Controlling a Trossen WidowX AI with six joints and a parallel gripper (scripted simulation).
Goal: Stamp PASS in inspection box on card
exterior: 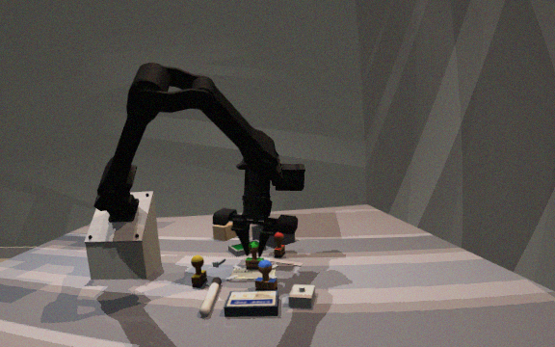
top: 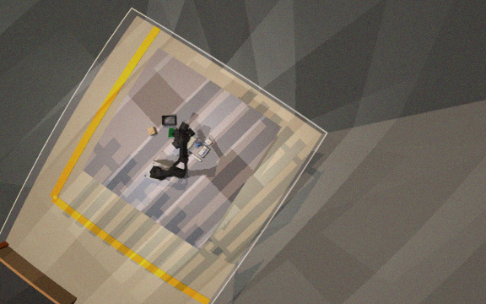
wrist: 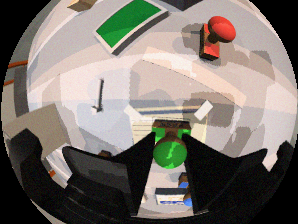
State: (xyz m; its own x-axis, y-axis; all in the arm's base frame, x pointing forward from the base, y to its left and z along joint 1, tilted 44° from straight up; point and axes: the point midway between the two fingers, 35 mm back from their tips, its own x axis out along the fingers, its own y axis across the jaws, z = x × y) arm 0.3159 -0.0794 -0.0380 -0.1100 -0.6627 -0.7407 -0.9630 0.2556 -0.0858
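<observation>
My gripper tip is now 10 mm above the green-knobbed stamp. The rest, counted from my gripper tip: blue-knobbed stamp (110 mm to the right, 30 mm ahead, 20 mm below); then card (40 mm below, 10 mm to the right); then red-knobbed stamp (90 mm to the left, 60 mm ahead, 20 mm below).
</observation>
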